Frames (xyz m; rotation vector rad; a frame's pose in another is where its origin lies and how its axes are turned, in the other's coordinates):
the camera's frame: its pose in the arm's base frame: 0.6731 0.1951 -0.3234 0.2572 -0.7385 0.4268
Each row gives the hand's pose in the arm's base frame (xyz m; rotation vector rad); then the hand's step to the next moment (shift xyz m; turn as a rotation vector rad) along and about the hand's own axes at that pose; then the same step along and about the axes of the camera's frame.
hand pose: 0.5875 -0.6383 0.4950 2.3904 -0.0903 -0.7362
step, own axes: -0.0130 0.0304 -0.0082 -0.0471 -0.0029 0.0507
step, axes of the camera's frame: 0.0137 -0.0111 0.0292 -0.0562 0.0172 0.0366
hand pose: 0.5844 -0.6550 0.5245 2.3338 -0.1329 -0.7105
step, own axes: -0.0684 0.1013 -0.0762 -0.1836 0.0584 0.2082
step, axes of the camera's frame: 0.0905 0.0030 0.1120 -0.2086 0.0171 0.1914
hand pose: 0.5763 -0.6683 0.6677 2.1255 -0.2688 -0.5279
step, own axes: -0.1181 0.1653 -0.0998 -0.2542 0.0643 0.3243
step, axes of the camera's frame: 0.1204 0.0638 0.1807 -0.3268 0.0141 0.2587
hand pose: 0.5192 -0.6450 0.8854 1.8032 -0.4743 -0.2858
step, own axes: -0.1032 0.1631 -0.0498 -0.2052 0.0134 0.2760
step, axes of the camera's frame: 0.0653 0.1049 0.1564 -0.2930 0.0049 0.1806
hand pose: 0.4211 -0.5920 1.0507 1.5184 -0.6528 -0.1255
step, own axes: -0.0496 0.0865 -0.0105 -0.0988 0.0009 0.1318
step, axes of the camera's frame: 0.0159 0.0693 0.0707 -0.1430 0.0014 0.0817
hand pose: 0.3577 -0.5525 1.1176 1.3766 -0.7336 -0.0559
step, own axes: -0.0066 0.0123 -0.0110 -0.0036 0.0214 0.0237
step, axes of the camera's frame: 0.0071 0.0161 0.0026 -0.0065 -0.0005 0.0315
